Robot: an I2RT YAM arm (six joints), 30 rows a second.
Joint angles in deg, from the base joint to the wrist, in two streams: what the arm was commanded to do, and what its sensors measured. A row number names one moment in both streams.
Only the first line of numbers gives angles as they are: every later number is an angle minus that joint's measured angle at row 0.
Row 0, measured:
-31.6, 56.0, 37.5, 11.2, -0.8, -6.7
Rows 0 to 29, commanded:
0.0, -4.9, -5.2, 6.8, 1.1, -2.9
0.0, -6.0, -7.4, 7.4, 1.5, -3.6
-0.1, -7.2, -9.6, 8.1, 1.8, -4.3
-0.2, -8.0, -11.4, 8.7, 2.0, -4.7
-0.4, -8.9, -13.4, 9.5, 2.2, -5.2
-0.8, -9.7, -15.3, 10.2, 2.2, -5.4
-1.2, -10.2, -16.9, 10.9, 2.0, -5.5
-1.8, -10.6, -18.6, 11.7, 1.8, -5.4
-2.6, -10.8, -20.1, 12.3, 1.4, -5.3
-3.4, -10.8, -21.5, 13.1, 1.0, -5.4
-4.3, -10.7, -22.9, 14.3, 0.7, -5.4
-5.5, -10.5, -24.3, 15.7, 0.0, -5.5
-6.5, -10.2, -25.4, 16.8, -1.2, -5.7
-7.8, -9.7, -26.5, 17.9, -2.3, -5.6
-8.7, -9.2, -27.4, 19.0, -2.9, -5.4
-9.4, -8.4, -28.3, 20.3, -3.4, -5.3
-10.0, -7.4, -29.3, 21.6, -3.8, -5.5
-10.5, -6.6, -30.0, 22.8, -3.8, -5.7
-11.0, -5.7, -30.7, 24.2, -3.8, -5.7
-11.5, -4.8, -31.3, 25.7, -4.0, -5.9
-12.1, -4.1, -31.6, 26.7, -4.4, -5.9
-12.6, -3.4, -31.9, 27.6, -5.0, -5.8
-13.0, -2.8, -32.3, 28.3, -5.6, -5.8
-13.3, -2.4, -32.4, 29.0, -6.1, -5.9
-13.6, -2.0, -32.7, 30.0, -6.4, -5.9
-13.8, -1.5, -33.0, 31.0, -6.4, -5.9
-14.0, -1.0, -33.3, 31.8, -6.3, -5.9
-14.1, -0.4, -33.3, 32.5, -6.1, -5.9
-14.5, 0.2, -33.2, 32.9, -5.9, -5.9
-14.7, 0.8, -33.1, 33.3, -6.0, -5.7
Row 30, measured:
-13.9, 0.1, -34.0, 24.8, -4.9, -5.3
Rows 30 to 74, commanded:
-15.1, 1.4, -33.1, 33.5, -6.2, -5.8
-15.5, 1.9, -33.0, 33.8, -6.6, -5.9
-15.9, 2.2, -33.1, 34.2, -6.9, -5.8
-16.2, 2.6, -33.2, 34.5, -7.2, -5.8
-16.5, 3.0, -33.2, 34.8, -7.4, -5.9
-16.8, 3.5, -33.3, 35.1, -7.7, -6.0
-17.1, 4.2, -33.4, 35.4, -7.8, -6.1
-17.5, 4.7, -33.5, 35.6, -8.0, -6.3
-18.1, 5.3, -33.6, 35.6, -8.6, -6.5
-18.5, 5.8, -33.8, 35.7, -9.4, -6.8
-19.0, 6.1, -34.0, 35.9, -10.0, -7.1
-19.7, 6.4, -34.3, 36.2, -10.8, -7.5
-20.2, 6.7, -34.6, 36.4, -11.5, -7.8
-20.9, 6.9, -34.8, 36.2, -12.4, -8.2
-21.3, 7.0, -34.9, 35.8, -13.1, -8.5
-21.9, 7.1, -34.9, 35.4, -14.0, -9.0
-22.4, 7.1, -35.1, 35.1, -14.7, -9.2
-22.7, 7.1, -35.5, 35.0, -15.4, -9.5
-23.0, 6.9, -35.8, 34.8, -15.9, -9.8
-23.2, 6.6, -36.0, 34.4, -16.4, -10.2
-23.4, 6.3, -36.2, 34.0, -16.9, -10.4
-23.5, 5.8, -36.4, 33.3, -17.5, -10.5
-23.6, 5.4, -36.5, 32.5, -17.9, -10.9
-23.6, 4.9, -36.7, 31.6, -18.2, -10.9
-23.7, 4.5, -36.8, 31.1, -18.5, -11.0
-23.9, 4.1, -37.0, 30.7, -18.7, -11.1
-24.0, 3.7, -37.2, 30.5, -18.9, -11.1
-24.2, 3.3, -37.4, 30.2, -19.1, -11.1
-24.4, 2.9, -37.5, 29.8, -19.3, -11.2
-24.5, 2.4, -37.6, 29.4, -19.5, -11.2
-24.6, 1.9, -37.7, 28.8, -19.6, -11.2
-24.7, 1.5, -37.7, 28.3, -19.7, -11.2
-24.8, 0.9, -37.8, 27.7, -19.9, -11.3
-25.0, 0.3, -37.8, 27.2, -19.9, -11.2
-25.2, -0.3, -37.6, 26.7, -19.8, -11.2
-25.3, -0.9, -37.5, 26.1, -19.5, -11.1
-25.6, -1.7, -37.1, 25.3, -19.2, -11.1
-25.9, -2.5, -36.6, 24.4, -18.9, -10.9
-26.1, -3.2, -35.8, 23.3, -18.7, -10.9
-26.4, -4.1, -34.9, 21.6, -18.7, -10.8
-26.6, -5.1, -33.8, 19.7, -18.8, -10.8
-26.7, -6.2, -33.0, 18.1, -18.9, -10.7
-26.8, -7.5, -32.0, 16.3, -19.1, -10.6
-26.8, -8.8, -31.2, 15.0, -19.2, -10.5
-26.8, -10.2, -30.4, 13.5, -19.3, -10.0
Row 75, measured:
-26.4, -6.7, -33.5, 18.3, -18.4, -10.5
